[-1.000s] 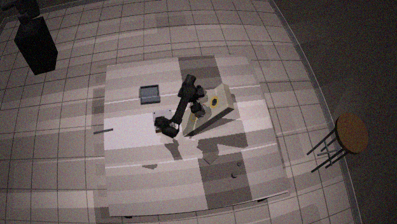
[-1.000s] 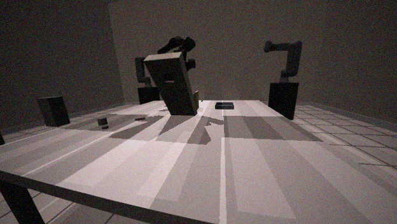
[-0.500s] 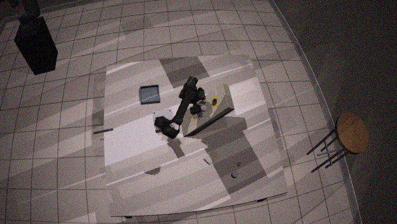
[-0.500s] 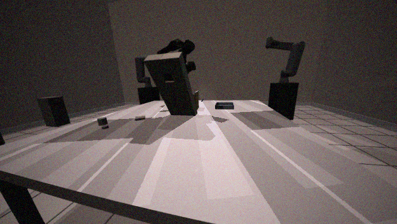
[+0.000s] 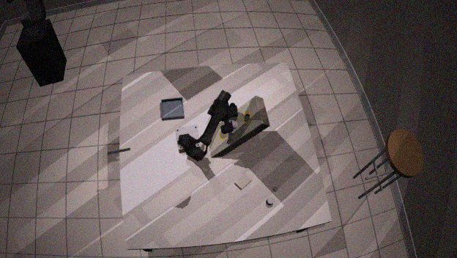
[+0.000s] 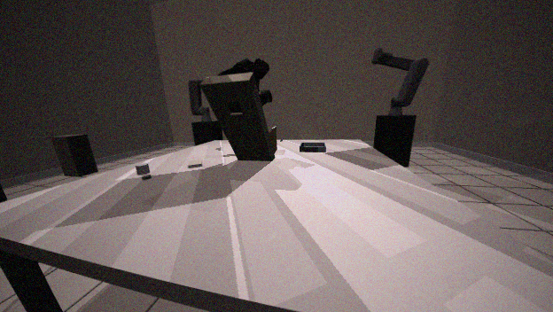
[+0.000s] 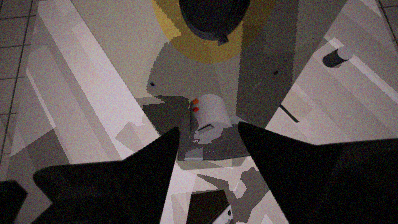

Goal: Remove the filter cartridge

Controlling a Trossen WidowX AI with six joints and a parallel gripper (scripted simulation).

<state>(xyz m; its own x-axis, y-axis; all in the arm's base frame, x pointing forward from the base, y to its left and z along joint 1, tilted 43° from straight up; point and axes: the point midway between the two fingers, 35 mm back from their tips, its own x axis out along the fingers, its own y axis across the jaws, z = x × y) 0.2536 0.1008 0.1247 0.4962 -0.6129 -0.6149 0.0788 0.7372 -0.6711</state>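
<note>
Now: gripper tip 1 cm short of the round filter cartridge and 1 cm above it. From my gripper tip the other things lie so: flat tile 28 cm to the right, 22 cm below, 3 cm ahead; square tray 31 cm behind, 30 cm to the left, 22 cm below.
</note>
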